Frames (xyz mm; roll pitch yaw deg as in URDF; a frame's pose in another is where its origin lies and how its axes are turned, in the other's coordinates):
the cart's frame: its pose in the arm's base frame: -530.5 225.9 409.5 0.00 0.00 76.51
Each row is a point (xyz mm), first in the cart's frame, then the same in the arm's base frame.
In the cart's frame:
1: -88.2 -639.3 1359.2
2: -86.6 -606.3 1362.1
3: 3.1 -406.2 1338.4
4: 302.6 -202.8 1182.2
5: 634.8 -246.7 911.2
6: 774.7 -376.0 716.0
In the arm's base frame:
1: 70.6 -9.0 1768.7
2: 38.9 0.3 1771.6
3: -134.8 134.2 1747.9
4: -262.7 472.8 1591.7
5: -142.5 785.6 1320.7
6: 15.8 891.5 1125.5

